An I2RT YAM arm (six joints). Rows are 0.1 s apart.
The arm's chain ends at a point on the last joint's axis. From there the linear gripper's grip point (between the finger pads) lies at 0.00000 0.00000 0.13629 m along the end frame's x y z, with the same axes.
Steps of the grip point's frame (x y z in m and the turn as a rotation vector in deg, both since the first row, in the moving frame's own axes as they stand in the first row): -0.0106 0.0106 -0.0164 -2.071 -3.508 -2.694; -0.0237 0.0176 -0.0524 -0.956 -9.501 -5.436; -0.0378 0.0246 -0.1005 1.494 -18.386 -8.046; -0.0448 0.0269 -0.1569 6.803 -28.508 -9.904; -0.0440 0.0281 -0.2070 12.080 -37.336 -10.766; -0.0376 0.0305 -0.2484 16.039 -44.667 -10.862; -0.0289 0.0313 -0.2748 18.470 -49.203 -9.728; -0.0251 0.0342 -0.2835 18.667 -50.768 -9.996; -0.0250 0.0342 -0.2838 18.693 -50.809 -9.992; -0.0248 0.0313 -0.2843 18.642 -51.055 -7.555
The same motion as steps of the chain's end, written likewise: -0.0024 0.0055 -0.0161 -2.071 -3.508 -2.694; -0.0013 0.0143 -0.0505 -0.956 -9.501 -5.436; 0.0053 0.0250 -0.0935 1.494 -18.386 -8.046; 0.0211 0.0366 -0.1395 6.803 -28.508 -9.904; 0.0401 0.0465 -0.1764 12.080 -37.336 -10.766; 0.0597 0.0547 -0.2044 16.039 -44.667 -10.862; 0.0754 0.0599 -0.2215 18.470 -49.203 -9.728; 0.0815 0.0623 -0.2273 18.667 -50.768 -9.996; 0.0817 0.0624 -0.2275 18.693 -50.809 -9.992; 0.0816 0.0618 -0.2275 18.642 -51.055 -7.555
